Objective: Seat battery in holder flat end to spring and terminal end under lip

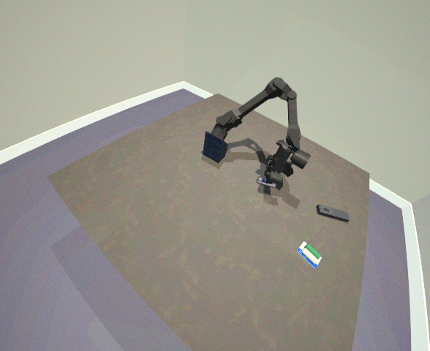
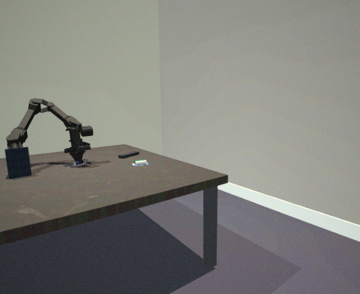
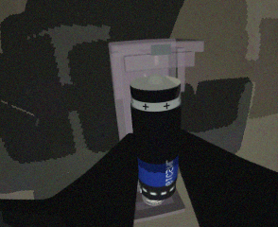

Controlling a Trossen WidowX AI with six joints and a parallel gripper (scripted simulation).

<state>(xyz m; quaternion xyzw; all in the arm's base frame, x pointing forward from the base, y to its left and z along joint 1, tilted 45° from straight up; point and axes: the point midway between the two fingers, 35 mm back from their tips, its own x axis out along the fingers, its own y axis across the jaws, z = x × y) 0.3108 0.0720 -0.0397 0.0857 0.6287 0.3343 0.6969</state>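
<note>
Right now my gripper tip is 10 mm below the battery. Also, from my gripper tip: dark remote-like bar (350 mm ahead, 50 mm to the left).
</note>
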